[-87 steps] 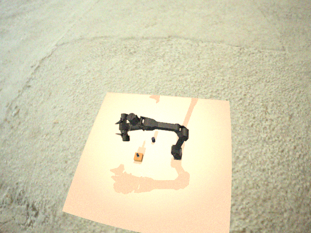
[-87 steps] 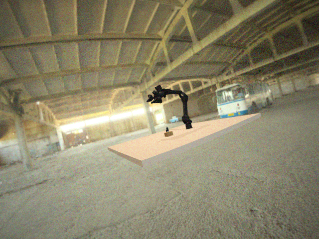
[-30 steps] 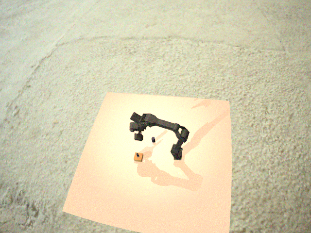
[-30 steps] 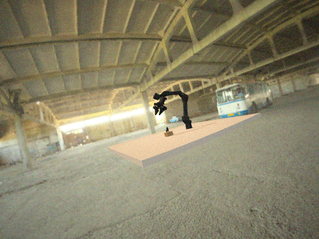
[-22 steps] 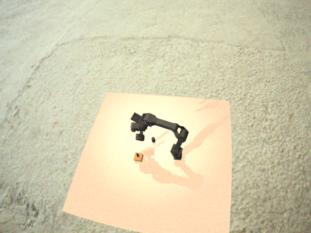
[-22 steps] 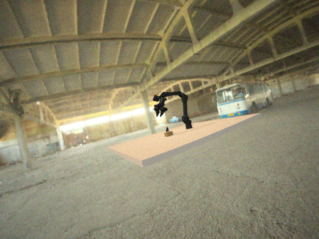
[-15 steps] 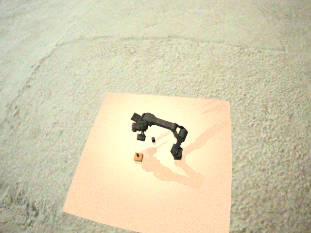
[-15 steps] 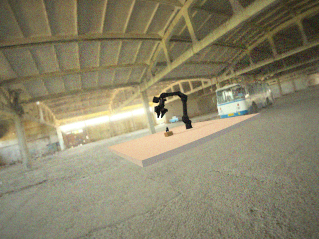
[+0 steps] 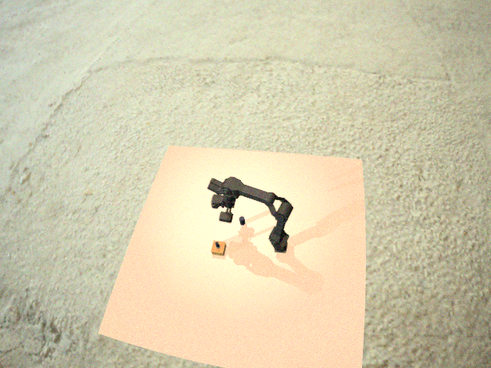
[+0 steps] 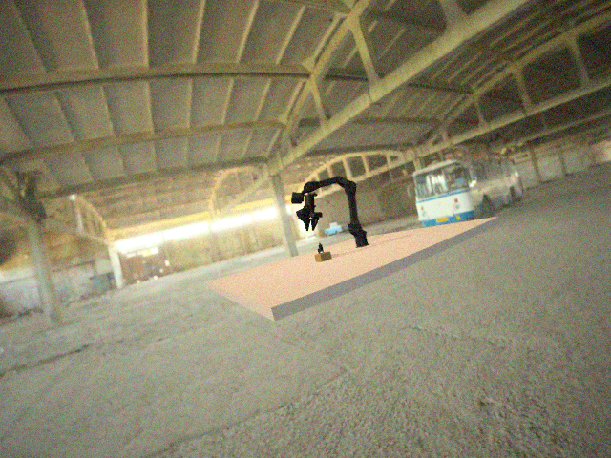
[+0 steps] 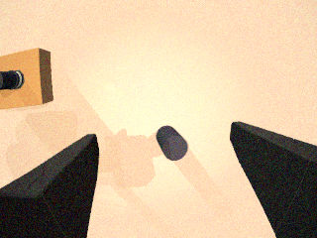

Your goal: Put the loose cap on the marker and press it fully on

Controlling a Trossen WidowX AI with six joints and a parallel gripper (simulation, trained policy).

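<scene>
The dark cap is 140 mm below my gripper tip, 50 mm behind it and 30 mm to the right of it. The rest, counted from my gripper tip: holder block (150 mm below, 140 mm to the left, 40 mm ahead).
</scene>
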